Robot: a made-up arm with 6 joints. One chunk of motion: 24 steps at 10 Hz.
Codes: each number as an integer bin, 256 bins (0 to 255) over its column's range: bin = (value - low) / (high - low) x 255, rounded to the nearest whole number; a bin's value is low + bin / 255 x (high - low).
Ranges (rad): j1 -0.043..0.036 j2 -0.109..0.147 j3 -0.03..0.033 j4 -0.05..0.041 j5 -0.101..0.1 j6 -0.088..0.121
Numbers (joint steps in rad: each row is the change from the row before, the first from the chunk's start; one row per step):
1: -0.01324 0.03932 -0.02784 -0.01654 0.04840 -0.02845
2: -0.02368 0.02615 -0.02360 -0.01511 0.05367 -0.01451
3: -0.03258 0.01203 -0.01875 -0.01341 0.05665 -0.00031
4: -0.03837 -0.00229 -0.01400 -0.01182 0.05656 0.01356
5: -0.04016 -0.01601 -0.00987 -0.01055 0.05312 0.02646
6: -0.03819 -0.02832 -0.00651 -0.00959 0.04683 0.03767
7: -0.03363 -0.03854 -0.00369 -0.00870 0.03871 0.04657
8: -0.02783 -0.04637 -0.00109 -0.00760 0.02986 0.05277
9: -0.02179 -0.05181 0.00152 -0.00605 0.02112 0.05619
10: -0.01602 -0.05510 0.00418 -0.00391 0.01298 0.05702
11: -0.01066 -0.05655 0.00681 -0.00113 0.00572 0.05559
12: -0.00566 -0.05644 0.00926 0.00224 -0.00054 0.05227
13: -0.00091 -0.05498 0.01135 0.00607 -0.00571 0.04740
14: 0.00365 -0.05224 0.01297 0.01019 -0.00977 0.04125
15: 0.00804 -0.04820 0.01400 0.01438 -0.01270 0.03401
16: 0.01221 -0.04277 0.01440 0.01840 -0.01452 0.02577
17: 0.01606 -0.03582 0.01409 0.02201 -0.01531 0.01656
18: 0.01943 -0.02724 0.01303 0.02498 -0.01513 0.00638
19: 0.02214 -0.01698 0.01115 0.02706 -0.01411 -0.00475
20: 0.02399 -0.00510 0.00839 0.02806 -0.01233 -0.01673
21: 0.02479 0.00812 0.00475 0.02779 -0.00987 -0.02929
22: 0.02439 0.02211 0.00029 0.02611 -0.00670 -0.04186
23: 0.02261 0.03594 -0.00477 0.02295 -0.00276 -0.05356
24: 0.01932 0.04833 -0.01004 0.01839 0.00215 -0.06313
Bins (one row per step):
1: 96 148 9 94 190 73
2: 62 135 26 98 196 90
3: 34 121 46 103 200 107
4: 15 106 65 107 200 124
5: 9 93 81 111 196 140
6: 16 80 95 113 188 153
7: 30 70 106 116 177 164
8: 49 62 117 119 166 172
9: 68 57 128 123 155 176
10: 87 54 138 129 145 177
11: 104 52 149 137 135 175
12: 121 52 159 146 127 171
13: 136 54 167 157 121 165
14: 151 57 174 169 116 158
15: 165 61 178 180 112 149
16: 178 66 180 192 110 139
17: 191 73 178 202 109 128
18: 202 81 174 210 109 115
19: 210 92 167 216 110 102
20: 216 103 155 219 112 87
21: 219 117 141 218 116 72
22: 218 131 123 213 120 56
23: 212 144 102 204 125 42
24: 201 157 81 192 131 30

